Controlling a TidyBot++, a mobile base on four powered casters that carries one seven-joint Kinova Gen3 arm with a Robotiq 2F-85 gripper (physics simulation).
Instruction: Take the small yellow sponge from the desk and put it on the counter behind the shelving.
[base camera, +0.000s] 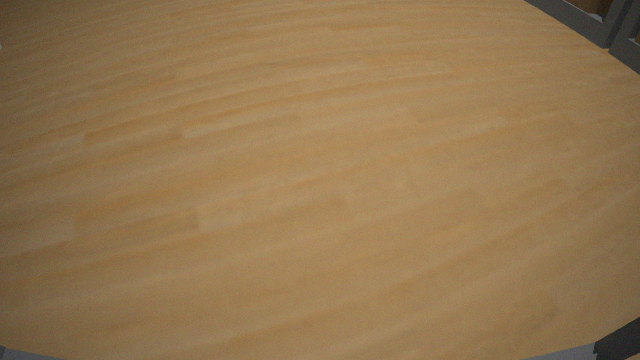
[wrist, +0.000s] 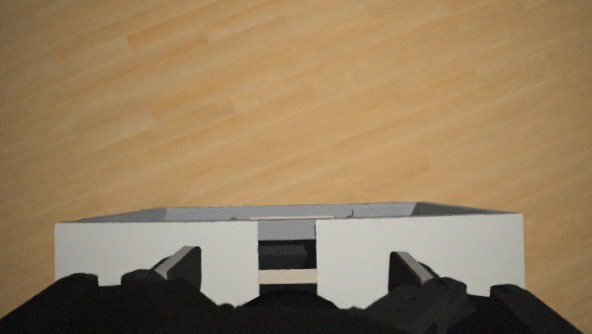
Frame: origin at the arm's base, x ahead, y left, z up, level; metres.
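Seen in the pictures: gripper, fingertip midpoint: (wrist: 294, 270).
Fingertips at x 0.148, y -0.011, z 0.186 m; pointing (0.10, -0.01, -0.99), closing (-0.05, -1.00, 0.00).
Note:
A point is followed by its place in that frame.
My gripper (wrist: 294, 270) @(x 0.148, y -0.011, z 0.186 m) is open, with its two dark fingers standing wide apart at the bottom of the wrist view. No object shows between the fingertips; behind them lies the white and grey top of the robot's own base (wrist: 150, 245) @(x 0.127, y 0.142, z -0.014 m). The small yellow sponge, the desk and the counter do not show in either view. A grey frame (base camera: 580, 22) @(x 1.137, y -0.949, z -0.358 m) with brown items behind it shows in part at the top right of the base camera view; I cannot tell whether it is the shelving.
Wooden floor (base camera: 300, 175) @(x 0.433, y 0.002, z -0.396 m) (wrist: 300, 100) @(x 0.369, y -0.021, z -0.396 m) spreads ahead of the base in both views. The grey frame's lower edge borders the floor at the upper right. Dark and grey parts of the base show along the bottom edge of the base camera view.

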